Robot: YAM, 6 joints.
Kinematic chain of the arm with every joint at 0, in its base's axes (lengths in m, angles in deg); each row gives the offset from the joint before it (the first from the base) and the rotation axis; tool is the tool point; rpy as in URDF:
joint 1: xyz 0 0 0.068 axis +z
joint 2: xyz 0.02 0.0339 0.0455 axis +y
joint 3: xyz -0.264 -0.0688 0 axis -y
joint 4: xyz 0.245 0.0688 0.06 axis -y
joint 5: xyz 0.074 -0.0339 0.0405 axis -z
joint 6: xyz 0.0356 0 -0.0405 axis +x
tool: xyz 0 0 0 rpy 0 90 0
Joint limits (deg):
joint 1: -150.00..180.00
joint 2: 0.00..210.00
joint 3: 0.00..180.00
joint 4: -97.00..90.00
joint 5: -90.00..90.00
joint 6: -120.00..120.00
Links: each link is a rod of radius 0.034 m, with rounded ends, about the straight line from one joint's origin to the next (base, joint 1, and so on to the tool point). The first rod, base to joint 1, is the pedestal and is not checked.
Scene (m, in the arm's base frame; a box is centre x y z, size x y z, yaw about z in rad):
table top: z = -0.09
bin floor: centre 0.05 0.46 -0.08 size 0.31 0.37 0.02 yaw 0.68
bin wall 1: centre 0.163 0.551 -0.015 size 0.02 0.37 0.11 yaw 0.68
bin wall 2: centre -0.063 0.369 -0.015 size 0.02 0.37 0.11 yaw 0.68
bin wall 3: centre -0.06 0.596 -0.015 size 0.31 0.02 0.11 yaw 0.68
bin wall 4: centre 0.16 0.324 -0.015 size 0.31 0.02 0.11 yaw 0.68
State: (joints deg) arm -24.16 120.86 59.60 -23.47 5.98 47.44
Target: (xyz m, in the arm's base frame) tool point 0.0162 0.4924 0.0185
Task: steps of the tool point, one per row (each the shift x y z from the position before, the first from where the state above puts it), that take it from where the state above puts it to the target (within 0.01 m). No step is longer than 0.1 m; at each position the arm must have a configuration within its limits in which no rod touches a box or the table.
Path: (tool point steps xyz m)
1: 0.0090 0.0740 0.0144
2: -0.0086 0.0705 0.0134
3: -0.0242 0.0629 0.0121
4: -0.0365 0.0523 0.0110
5: -0.0451 0.0393 0.0096
6: -0.0497 0.0256 0.0084
7: -0.0506 0.0118 0.0071
8: 0.0000 0.0833 -0.0091
9: -0.0144 0.0813 -0.0212
10: -0.0283 0.0730 -0.0318
11: -0.0403 0.0593 -0.0406

